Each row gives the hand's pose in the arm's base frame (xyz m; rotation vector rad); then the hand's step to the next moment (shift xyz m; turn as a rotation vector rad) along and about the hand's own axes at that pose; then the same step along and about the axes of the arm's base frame.
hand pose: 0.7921 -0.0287 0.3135 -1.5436 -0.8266 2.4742
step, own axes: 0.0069 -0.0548 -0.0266 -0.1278 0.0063 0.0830
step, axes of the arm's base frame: 0.0093 0.0592 0.0130 -0.0092 -0.0844 0.1267
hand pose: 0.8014 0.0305 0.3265 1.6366 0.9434 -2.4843
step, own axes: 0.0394 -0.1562 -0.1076 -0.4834 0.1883 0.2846
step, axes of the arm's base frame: 0.0193 0.1924 0.0116 0.0445 -0.4392 0.3941
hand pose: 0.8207 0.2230 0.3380 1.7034 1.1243 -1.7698
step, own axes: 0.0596 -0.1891 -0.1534 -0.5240 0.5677 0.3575
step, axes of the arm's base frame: -0.0626 0.2427 0.0033 0.3016 -0.7237 0.3317
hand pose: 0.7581 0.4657 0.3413 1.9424 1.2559 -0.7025
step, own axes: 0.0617 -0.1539 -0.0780 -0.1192 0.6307 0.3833
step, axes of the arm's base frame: -0.1135 0.1379 -0.0408 0.5120 -0.5440 0.0284
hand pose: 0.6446 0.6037 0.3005 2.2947 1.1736 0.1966
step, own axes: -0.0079 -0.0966 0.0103 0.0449 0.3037 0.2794
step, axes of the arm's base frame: -0.0692 0.0348 -0.0592 0.3433 -0.2200 -0.0775
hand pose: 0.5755 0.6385 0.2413 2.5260 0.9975 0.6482
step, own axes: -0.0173 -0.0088 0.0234 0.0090 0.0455 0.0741
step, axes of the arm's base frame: -0.0036 -0.0096 -0.0286 0.0700 -0.0362 -0.0379
